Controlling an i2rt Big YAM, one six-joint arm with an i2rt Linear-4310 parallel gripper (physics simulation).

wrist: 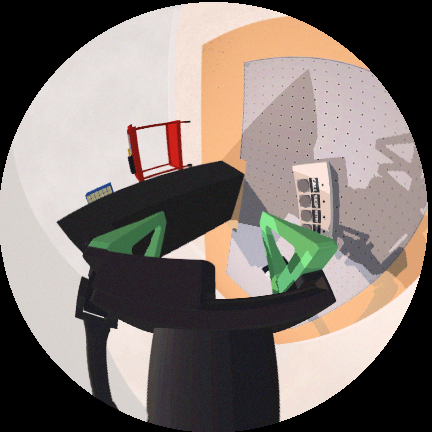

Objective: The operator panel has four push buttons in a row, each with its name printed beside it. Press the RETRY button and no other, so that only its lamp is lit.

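Places are measured from the arm's base along level axes (x ahead, y left, z up), in centimetres.
Where they show: gripper, fingertip midpoint: (212, 216).
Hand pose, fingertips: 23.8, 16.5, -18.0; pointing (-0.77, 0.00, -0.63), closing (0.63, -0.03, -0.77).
Note:
After its pixels a point has its place, as x, y, z.
The operator panel (327, 200) @(32.0, 15.3, -37.3) is a beige box with dark sides, on the grey perforated board at the right of the wrist view. Several round grey buttons sit in a row on its face, each beside a small dark name label. The labels are too small to read, so I cannot tell which button is RETRY. The lower end of the row is partly hidden behind my right green finger. No lit lamp can be made out. My gripper (212, 216) @(23.8, 16.5, -18.0) is open, its two green fingers wide apart with nothing between them, and it is apart from the panel.
The grey perforated board (280, 80) @(17.8, 38.0, -42.6) lies on an orange surface (220, 70) @(-2.9, 46.3, -43.9). A long black block (200, 185) @(6.5, 11.4, -28.3) stands behind the left finger. Beyond it are a red frame (174, 145) and a small blue-edged item (99, 193). Shadows fall across the board.

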